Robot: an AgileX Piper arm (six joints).
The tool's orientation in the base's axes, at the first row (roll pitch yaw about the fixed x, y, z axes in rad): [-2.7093 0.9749 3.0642]
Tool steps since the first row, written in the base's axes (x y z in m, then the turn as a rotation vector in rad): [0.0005 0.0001 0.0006 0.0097 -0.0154 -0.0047]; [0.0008 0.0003 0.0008 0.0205 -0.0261 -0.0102]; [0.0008 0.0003 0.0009 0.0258 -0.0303 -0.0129]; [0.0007 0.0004 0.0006 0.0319 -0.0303 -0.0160]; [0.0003 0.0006 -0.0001 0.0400 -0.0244 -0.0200]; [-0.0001 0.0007 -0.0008 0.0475 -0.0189 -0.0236]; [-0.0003 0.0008 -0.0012 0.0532 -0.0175 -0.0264]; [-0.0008 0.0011 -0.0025 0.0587 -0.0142 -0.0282]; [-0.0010 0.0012 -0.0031 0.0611 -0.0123 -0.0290]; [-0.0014 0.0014 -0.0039 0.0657 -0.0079 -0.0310]
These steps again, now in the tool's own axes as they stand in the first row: [-0.0008 0.0002 0.0000 -0.0022 -0.0084 0.0167]; [-0.0011 0.0004 0.0000 -0.0042 -0.0120 0.0323]; [-0.0012 0.0004 0.0000 -0.0051 -0.0129 0.0395]; [-0.0009 0.0005 0.0000 -0.0059 -0.0096 0.0454]; [-0.0001 0.0007 0.0000 -0.0069 -0.0001 0.0505]; [0.0007 0.0008 0.0000 -0.0079 0.0087 0.0551]; [0.0012 0.0009 0.0000 -0.0087 0.0130 0.0599]; [0.0026 0.0012 0.0002 -0.0101 0.0186 0.0632]; [0.0032 0.0014 0.0003 -0.0107 0.0214 0.0644]; [0.0041 0.0016 0.0003 -0.0114 0.0277 0.0667]
